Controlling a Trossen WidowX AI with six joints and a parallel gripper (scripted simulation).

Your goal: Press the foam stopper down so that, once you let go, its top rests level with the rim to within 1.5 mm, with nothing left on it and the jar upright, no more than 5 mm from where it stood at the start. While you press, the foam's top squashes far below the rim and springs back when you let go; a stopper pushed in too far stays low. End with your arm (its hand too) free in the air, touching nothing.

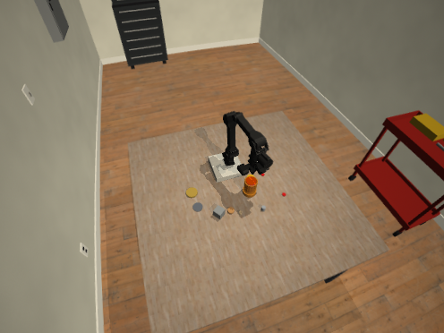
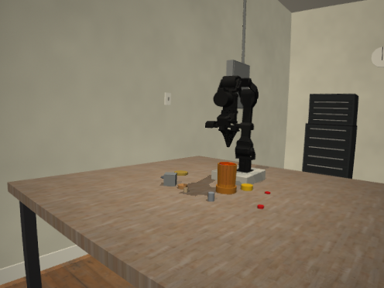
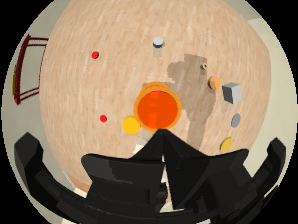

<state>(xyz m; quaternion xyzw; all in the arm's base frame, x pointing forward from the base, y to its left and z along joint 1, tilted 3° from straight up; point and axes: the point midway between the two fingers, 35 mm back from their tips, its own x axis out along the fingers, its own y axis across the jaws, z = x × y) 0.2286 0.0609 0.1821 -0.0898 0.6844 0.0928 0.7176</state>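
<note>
My gripper is now 110 mm above the orange foam stopper. From my hand the other things lie so: small tan disc (100 mm ahead, 150 mm to the right, 210 mm below); yellow disc (90 mm behind, 40 mm to the left, 210 mm below); small grey cylinder (140 mm ahead, 40 mm to the left, 200 mm below).
</note>
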